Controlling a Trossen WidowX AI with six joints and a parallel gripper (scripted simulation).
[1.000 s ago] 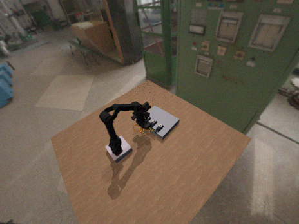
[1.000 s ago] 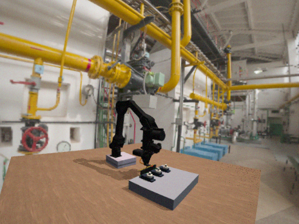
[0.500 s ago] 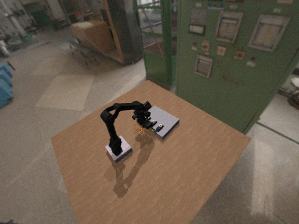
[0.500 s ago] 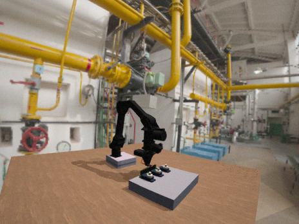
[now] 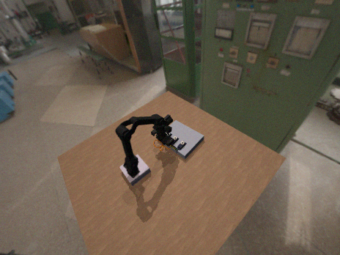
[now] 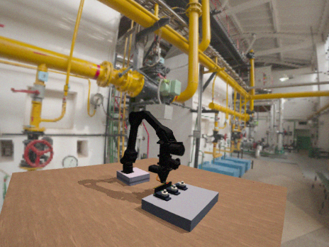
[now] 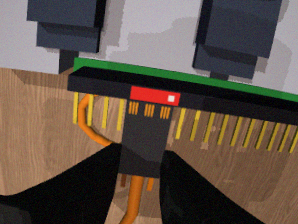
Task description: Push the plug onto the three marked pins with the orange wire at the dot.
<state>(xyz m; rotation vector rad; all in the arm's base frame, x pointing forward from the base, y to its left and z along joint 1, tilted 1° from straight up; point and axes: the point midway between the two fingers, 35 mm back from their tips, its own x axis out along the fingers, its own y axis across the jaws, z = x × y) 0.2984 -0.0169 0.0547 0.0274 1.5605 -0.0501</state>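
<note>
Right now my gripper tip is 3 cm short of the red band. From my gripper tip the other things lie so: grey holder (18 cm ahead, 5 cm below, 4 cm to the right).
</note>
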